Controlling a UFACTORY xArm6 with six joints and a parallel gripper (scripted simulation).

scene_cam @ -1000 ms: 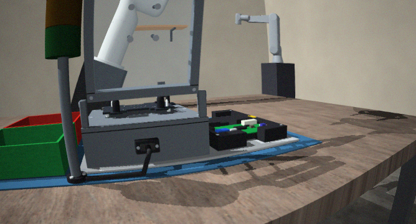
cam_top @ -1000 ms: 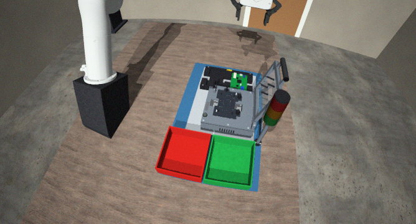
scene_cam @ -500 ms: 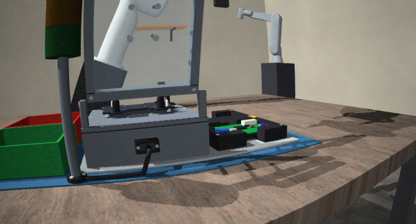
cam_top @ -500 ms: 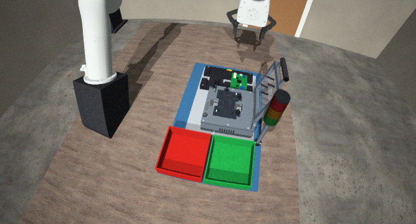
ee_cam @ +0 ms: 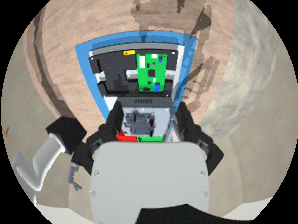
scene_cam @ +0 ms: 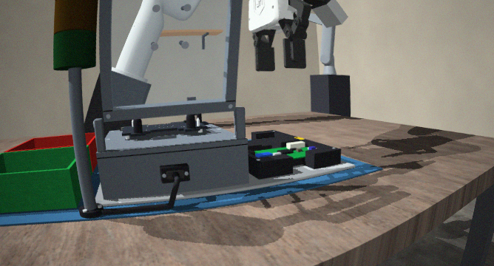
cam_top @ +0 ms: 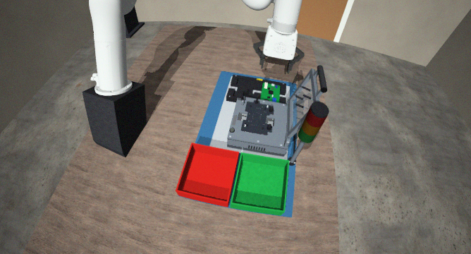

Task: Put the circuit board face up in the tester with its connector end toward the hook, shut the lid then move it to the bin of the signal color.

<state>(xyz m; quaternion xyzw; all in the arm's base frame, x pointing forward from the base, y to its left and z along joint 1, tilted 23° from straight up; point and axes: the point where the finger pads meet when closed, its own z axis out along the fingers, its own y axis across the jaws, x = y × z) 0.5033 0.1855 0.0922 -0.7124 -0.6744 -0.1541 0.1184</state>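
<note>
My hand is 130 mm above the green circuit board. Also, from my hand: plate 40 mm behind, 160 mm to the right, 80 mm below; clear lid 80 mm ahead, 170 mm to the right, 30 mm above; green bin 10 mm behind, 370 mm to the right, 140 mm below.
</note>
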